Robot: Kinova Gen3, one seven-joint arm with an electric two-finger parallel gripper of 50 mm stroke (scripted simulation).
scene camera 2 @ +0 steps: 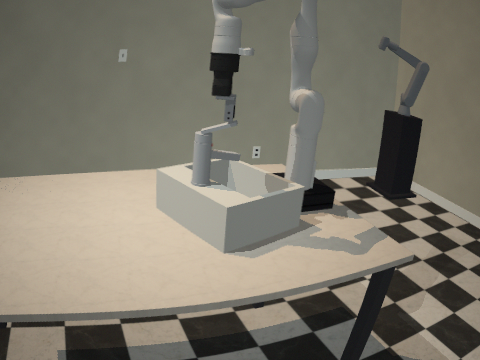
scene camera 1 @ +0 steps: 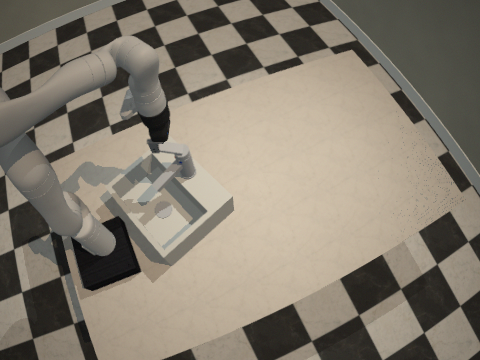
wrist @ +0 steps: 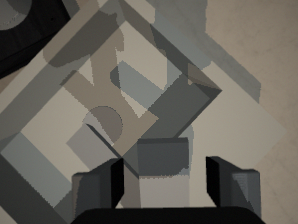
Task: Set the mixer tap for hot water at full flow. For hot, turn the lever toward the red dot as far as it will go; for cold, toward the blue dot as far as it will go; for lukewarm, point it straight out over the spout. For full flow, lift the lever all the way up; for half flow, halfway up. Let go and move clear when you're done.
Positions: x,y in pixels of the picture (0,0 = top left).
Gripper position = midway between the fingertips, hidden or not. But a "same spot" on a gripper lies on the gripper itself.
My gripper shows in scene camera 2 (pixel 229 119), in scene camera 1 and in the wrist view. The same spot on a white sink block: (scene camera 2: pixel 243 204) is (wrist: pixel 255 101). One and the same spot on my gripper: (scene camera 1: pixel 153 146) is (wrist: pixel 110 191).
